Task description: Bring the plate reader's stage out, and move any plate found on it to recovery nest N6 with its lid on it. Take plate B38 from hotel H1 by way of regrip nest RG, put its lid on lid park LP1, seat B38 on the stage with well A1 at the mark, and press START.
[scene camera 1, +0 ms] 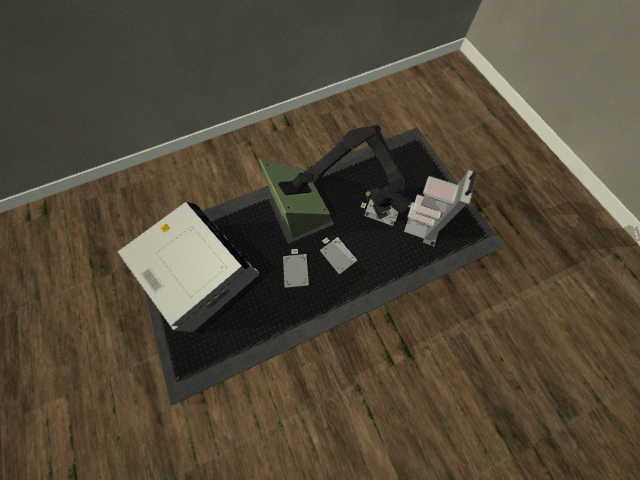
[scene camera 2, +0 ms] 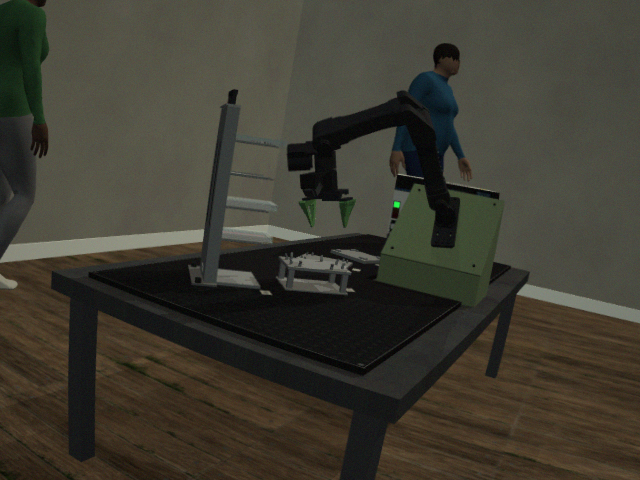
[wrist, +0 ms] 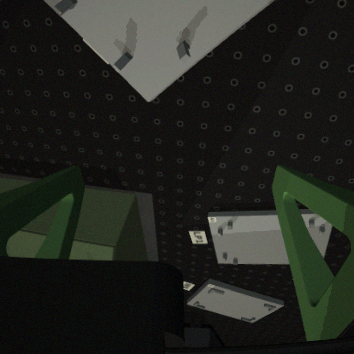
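Pixels of known places: gripper, fingertip midpoint: [scene camera 1: 373,208] [scene camera 2: 328,227] [wrist: 177,175]; arm's base, link origin: [scene camera 1: 295,188] [scene camera 2: 446,222].
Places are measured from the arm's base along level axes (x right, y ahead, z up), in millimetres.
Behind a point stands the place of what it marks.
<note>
My gripper [scene camera 1: 378,203] @(z -49, x -270, y 284 mm) [scene camera 2: 328,226] @(z -49, x -270, y 284 mm) [wrist: 177,175] @(z -49, x -270, y 284 mm) is open and empty, pointing down above a raised pegged nest [scene camera 1: 385,219] @(z -192, x -349, y 327 mm) [scene camera 2: 316,263] @(z -138, x -348, y 277 mm) [wrist: 155,20] @(z -138, x -325, y 262 mm); no label is readable on that nest. Hotel H1 [scene camera 1: 454,217] [scene camera 2: 221,191] @(z 23, x -574, y 458 mm) stands beside it, with pinkish plates [scene camera 1: 442,189] @(z 160, x -471, y 438 mm) on its shelves; which one is B38 cannot be read. The LP1 label [wrist: 198,237] @(z -197, x -14, y 251 mm) lies beside a low grey pad [scene camera 1: 338,255] @(z -188, x -22, y 356 mm) [wrist: 255,247] @(z -188, x -8, y 336 mm). A second low pad [scene camera 1: 295,270] @(z -186, x 204, y 302 mm) [wrist: 235,301] @(z -186, x 183, y 308 mm) has corner brackets; its label is unreadable. The white plate reader [scene camera 1: 191,263] @(z 112, x 552, y 130 mm) shows no stage outside it.
The green arm base [scene camera 1: 305,198] @(z -26, x -18, y 63 mm) [scene camera 2: 436,248] @(z -74, x -75, y 8 mm) [wrist: 95,215] @(z -162, x -100, y 123 mm) stands between the raised nest and the reader. In scene camera 2's view a green button [scene camera 2: 396,204] @(z 2, x 364, y 230 mm) is lit on the reader's front. A person in blue [scene camera 2: 433,98] and one in green [scene camera 2: 19,62] stand beyond the table.
</note>
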